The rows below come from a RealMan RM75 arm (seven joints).
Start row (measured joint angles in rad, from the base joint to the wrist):
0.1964 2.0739 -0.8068 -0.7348 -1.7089 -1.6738 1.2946
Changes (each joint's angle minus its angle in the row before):
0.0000 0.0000 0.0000 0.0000 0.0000 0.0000 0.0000
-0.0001 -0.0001 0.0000 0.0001 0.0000 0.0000 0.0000
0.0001 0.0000 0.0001 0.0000 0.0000 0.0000 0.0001
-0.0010 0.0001 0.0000 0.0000 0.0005 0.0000 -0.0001
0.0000 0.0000 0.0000 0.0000 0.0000 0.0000 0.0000
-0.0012 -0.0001 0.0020 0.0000 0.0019 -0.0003 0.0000
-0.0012 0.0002 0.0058 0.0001 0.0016 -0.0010 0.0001
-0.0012 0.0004 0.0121 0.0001 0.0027 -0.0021 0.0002
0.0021 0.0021 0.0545 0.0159 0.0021 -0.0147 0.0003
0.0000 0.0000 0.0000 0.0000 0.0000 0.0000 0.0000
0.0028 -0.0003 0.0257 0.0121 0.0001 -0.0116 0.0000
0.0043 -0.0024 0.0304 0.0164 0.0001 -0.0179 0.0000
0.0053 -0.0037 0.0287 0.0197 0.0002 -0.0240 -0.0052
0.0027 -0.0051 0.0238 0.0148 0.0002 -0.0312 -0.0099
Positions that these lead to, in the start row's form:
0.1964 2.0739 -0.8068 -0.7348 -1.7089 -1.6738 1.2946
0.1963 2.0738 -0.8068 -0.7347 -1.7089 -1.6738 1.2946
0.1964 2.0738 -0.8067 -0.7347 -1.7089 -1.6738 1.2947
0.1954 2.0739 -0.8067 -0.7347 -1.7084 -1.6738 1.2946
0.1954 2.0739 -0.8067 -0.7347 -1.7084 -1.6738 1.2946
0.1942 2.0738 -0.8047 -0.7347 -1.7065 -1.6741 1.2946
0.1930 2.0740 -0.7989 -0.7346 -1.7049 -1.6751 1.2947
0.1918 2.0744 -0.7868 -0.7345 -1.7022 -1.6772 1.2949
0.1939 2.0765 -0.7323 -0.7186 -1.7001 -1.6919 1.2952
0.1939 2.0765 -0.7323 -0.7186 -1.7001 -1.6919 1.2952
0.1967 2.0762 -0.7066 -0.7065 -1.7000 -1.7035 1.2952
0.2010 2.0738 -0.6762 -0.6901 -1.6999 -1.7214 1.2952
0.2063 2.0701 -0.6475 -0.6704 -1.6997 -1.7454 1.2900
0.2090 2.0650 -0.6237 -0.6556 -1.6995 -1.7766 1.2801

